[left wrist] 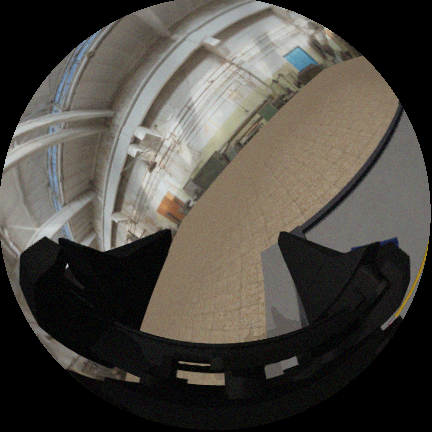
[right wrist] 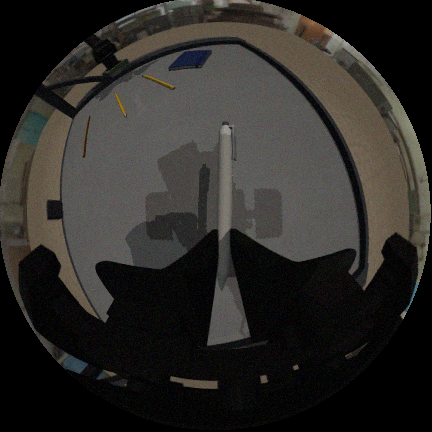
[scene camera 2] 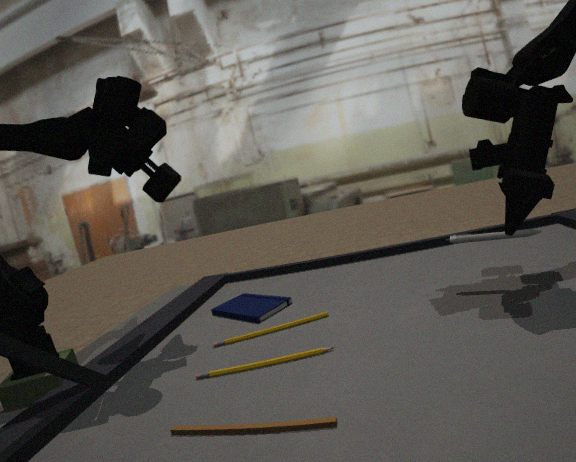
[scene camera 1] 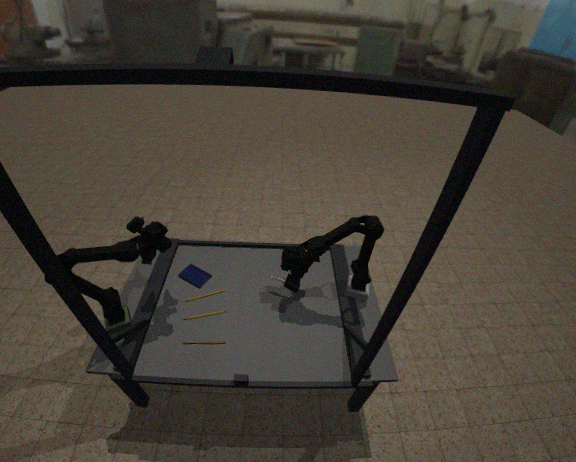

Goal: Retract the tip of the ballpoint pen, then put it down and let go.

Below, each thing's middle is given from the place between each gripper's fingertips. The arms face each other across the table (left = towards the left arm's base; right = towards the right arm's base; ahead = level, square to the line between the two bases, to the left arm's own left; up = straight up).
Now: right hand 43 cm to the right of the blue block (scene camera 2: pixel 255 308), 17 cm short of it and 8 cm above it.
The blue block is 320 mm below my left hand, 140 mm to the right of it and 40 mm behind it.
